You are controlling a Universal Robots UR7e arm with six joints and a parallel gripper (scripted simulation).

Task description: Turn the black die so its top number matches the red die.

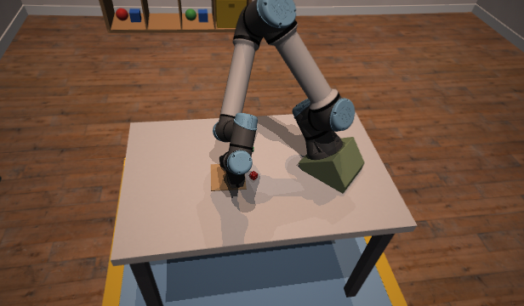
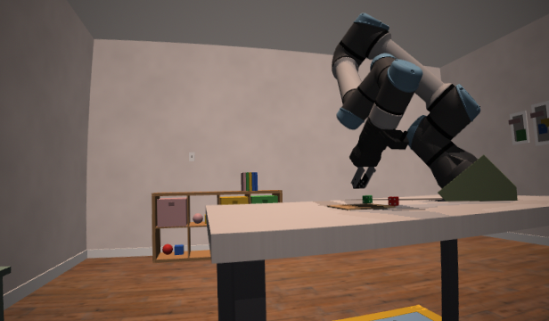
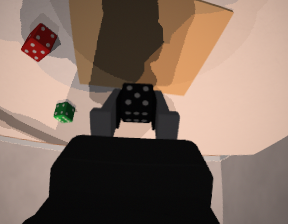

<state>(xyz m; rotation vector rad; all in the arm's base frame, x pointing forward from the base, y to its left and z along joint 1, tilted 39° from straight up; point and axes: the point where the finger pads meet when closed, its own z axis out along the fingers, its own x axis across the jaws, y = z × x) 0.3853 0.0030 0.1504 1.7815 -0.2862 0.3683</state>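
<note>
Now: the tan mat 1 cm to the right of my hand and 7 cm below it. Also, from my hand: red die: 10 cm behind, 4 cm to the left, 6 cm below; green die: 15 cm behind, 11 cm to the right, 6 cm below; black die: 1 cm to the right, 1 cm below.
</note>
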